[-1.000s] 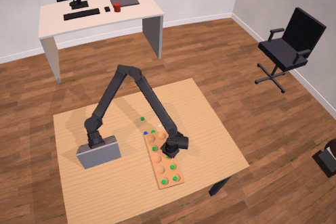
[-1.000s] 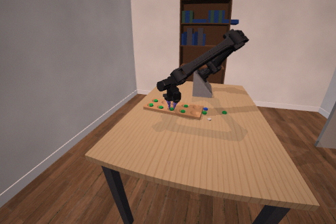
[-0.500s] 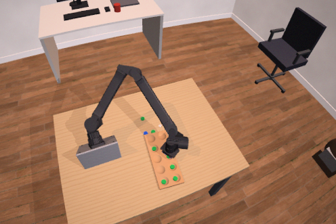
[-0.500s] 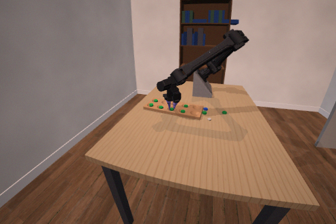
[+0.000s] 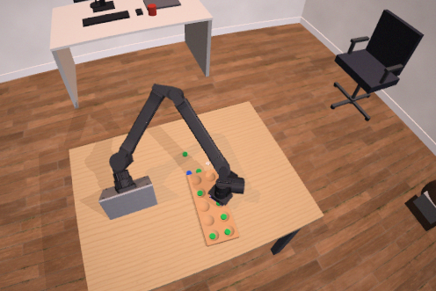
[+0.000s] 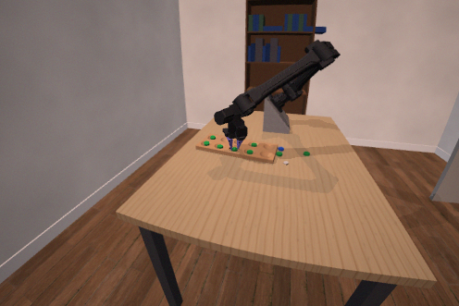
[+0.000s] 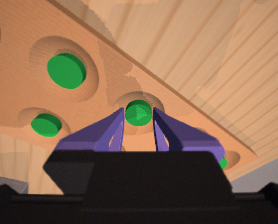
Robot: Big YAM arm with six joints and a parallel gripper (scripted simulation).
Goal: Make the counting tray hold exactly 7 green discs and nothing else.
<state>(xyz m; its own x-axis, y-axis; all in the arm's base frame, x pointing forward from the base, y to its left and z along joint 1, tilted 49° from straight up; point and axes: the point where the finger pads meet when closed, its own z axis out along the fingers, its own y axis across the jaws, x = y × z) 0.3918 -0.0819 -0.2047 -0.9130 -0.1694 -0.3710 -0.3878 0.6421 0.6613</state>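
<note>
Now: the wooden counting tray 40 mm behind my hand, 10 mm to the left of it and 10 mm below it. The rest, counted from my hand: blue disc 220 mm to the left, 50 mm behind, 20 mm below; then white piece 230 mm to the left, 70 mm ahead, 20 mm below.
</note>
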